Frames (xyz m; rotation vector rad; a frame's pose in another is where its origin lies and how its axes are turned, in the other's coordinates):
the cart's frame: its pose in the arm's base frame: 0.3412 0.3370 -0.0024 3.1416 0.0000 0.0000
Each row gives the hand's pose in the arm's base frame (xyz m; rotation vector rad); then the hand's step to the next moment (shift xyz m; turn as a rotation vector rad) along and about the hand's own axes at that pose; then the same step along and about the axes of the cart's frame.
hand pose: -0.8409 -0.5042 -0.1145 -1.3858 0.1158 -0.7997
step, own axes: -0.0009 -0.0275 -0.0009 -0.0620 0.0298 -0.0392
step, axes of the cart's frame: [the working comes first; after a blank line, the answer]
step, axes of the arm's base frame: -0.0131 0.0005 0.0242 -0.0531 0.0017 -0.0587

-0.0131 -0.0005 -0.0242 -0.0531 -0.0017 0.0587
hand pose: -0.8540 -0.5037 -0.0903 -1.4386 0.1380 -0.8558
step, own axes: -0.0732 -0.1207 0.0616 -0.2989 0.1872 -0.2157
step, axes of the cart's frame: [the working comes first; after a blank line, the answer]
step, axes of the arm's base frame: -0.0685 0.1046 0.0900 -0.2524 -0.0179 -0.3269

-0.0685 -0.1046 -0.0900 -0.2524 0.0179 0.3269
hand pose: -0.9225 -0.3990 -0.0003 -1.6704 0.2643 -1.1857
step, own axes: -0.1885 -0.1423 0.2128 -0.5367 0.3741 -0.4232
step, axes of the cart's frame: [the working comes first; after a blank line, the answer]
step, axes of the arm's base frame: 0.0271 0.3165 0.0113 -0.4684 -0.0709 -0.6186

0.0271 -0.3165 -0.0113 -0.4684 0.0709 0.6186
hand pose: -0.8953 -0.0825 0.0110 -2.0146 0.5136 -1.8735
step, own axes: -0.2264 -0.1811 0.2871 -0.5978 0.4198 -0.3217
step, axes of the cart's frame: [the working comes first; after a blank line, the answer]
step, axes of the arm's base frame: 0.2775 0.2688 -0.1314 -0.3726 -0.0811 -0.7012

0.2775 -0.2688 0.1314 -0.3726 0.0811 0.7012
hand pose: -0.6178 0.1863 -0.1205 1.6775 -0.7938 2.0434
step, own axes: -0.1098 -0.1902 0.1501 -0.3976 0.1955 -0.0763
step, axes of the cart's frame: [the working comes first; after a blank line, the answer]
step, axes of the arm's base frame: 0.2543 0.0574 -0.0526 -0.0918 -0.0772 -0.4333

0.2543 -0.0574 0.0526 -0.0918 0.0773 0.4333
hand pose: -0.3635 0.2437 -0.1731 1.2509 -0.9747 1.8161
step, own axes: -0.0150 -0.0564 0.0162 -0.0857 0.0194 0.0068
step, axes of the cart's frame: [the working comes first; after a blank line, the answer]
step, axes of the arm's base frame: 0.0598 0.0097 0.0001 0.0095 -0.0266 -0.0835

0.0598 -0.0097 -0.0001 0.0095 0.0266 0.0835
